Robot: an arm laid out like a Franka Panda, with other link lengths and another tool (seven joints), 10 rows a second.
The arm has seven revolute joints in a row. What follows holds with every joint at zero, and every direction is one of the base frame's. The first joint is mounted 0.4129 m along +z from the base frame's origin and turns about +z. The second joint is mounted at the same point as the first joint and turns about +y. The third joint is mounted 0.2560 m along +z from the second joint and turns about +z. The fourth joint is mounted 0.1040 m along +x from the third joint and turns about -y. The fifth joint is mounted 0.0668 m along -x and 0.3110 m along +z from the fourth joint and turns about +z. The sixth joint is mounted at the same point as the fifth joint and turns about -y. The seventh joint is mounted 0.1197 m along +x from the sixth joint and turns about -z. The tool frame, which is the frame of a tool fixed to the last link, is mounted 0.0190 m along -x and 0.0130 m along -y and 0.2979 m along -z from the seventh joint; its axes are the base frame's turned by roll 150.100, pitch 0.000 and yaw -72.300 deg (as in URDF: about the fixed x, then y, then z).
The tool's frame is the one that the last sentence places.
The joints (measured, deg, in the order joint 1, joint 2, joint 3, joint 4, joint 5, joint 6, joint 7), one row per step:
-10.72 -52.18 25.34 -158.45 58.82 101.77 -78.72
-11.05 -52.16 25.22 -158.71 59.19 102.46 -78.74
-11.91 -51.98 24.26 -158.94 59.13 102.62 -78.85
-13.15 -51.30 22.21 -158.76 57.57 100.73 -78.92
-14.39 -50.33 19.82 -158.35 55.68 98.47 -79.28
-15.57 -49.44 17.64 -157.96 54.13 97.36 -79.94
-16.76 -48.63 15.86 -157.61 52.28 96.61 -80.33
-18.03 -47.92 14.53 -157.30 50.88 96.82 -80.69
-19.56 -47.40 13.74 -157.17 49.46 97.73 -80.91
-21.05 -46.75 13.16 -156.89 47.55 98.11 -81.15
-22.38 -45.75 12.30 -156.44 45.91 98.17 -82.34
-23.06 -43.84 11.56 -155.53 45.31 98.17 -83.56
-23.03 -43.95 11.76 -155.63 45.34 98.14 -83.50
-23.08 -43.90 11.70 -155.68 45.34 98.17 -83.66
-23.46 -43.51 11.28 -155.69 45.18 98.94 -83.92
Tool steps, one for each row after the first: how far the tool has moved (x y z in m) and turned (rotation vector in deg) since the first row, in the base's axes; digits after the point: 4 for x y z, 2 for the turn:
0.0044 -0.0028 0.0001 0.28 -0.31 -1.00
0.0100 -0.0107 0.0014 0.94 -0.26 -2.51
0.0086 -0.0227 0.0018 1.64 1.39 -3.30
0.0059 -0.0353 0.0028 2.49 3.15 -3.70
0.0082 -0.0490 0.0047 3.23 3.79 -4.49
0.0101 -0.0642 0.0043 3.27 4.41 -5.43
0.0160 -0.0799 0.0040 3.09 4.31 -6.90
0.0233 -0.0982 0.0017 2.23 3.89 -8.85
0.0265 -0.1160 -0.0022 0.94 4.00 -10.10
0.0290 -0.1317 -0.0052 0.28 3.86 -10.49
0.0330 -0.1394 -0.0072 0.70 4.01 -10.36
0.0322 -0.1384 -0.0079 0.59 4.10 -10.25
0.0322 -0.1389 -0.0083 0.64 4.06 -10.23
0.0361 -0.1454 -0.0091 0.63 3.66 -11.08

